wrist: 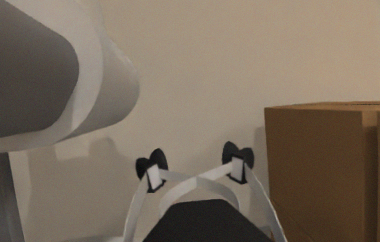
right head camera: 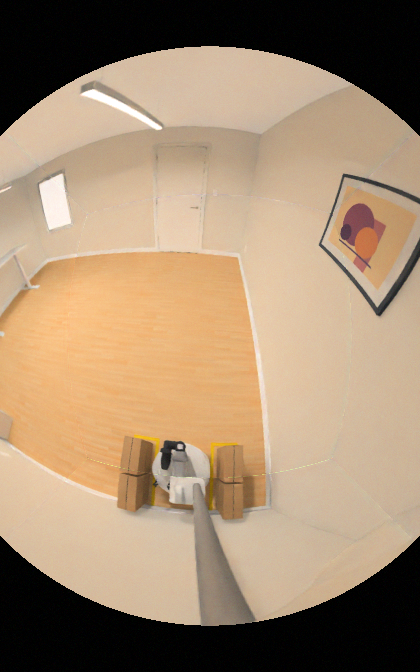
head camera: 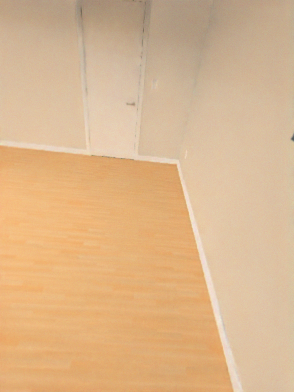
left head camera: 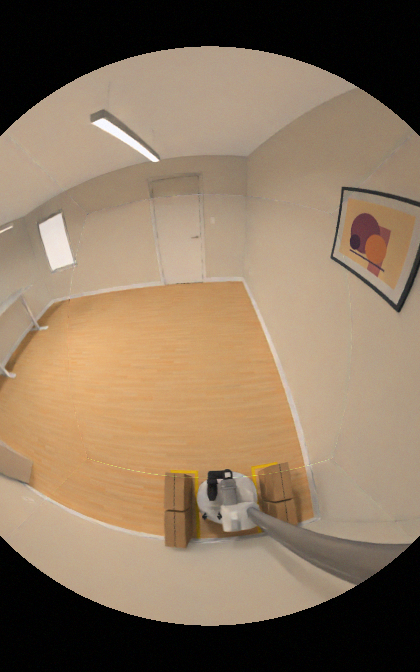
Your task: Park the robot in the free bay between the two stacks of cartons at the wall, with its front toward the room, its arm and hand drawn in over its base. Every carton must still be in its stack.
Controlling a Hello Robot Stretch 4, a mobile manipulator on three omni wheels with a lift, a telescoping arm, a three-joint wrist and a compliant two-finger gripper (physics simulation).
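Places are measured from the robot's base along level axes (x back, y right, z up), in metres.
Pixels of known places: gripper, fingertip midpoint: (wrist: pixel 194 158).
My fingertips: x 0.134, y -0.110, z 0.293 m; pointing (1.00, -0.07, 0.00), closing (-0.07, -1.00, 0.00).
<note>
Behind a point stands the place of what it marks.
The left stack of cartons (left head camera: pixel 175 492) (right head camera: pixel 134 455) and the right stack (left head camera: pixel 275 484) (right head camera: pixel 230 462) stand upright at the wall. My white round base (left head camera: pixel 246 485) (right head camera: pixel 197 457) is between them, its front edge about level with theirs. My head faces the room; arm and hand are drawn in over the base. A strip of floor shows between base and wall; side gaps are narrow and partly hidden. My gripper (wrist: pixel 194 158) @(z 0.293, x 0.134, y -0.110 m) (left head camera: pixel 212 516) (right head camera: pixel 161 485) is open and empty, pointing toward the wall. In the wrist view a carton (wrist: pixel 315 165) @(z 0.261, x 0.152, y -0.263 m) stands right of the fingers.
Yellow floor lines (left head camera: pixel 198 525) (right head camera: pixel 212 467) run beside the stacks. The side wall (head camera: pixel 245 150) @(z 1.082, x -1.338, y 0.723 m) with a framed picture (left head camera: pixel 376 245) (right head camera: pixel 367 235) is at the right. A door (head camera: pixel 112 80) @(z 1.172, x -3.389, y -0.415 m) (left head camera: pixel 180 240) (right head camera: pixel 180 205) is across the room. A box-like object (left head camera: pixel 15 464) (right head camera: pixel 4 425) is at far left.
</note>
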